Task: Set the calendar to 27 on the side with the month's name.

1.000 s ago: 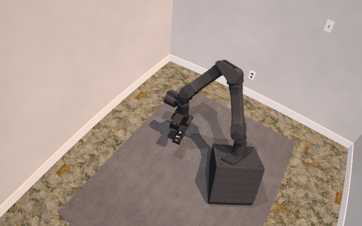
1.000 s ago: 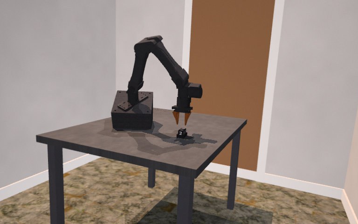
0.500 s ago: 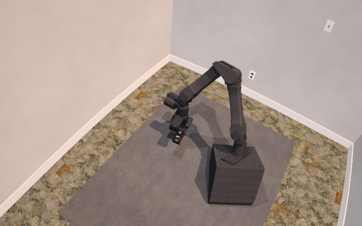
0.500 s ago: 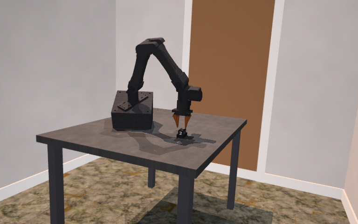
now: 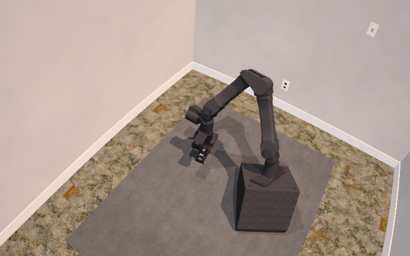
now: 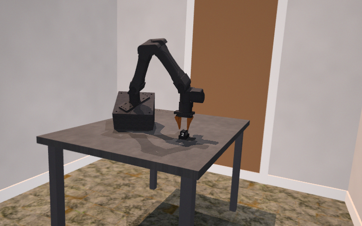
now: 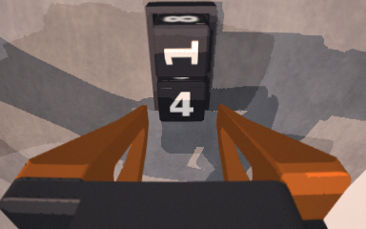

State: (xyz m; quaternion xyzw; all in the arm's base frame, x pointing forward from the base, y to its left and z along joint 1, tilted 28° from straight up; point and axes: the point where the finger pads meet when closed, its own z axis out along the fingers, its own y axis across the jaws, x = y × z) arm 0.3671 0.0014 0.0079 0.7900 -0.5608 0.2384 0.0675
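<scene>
My hand is 3 cm above the black cube. From my hand the other things lie so: black digit cube: 3 cm to the left, 3 cm below, 1 cm behind; then black tray: 5 cm below, 2 cm to the left, 1 cm behind.
</scene>
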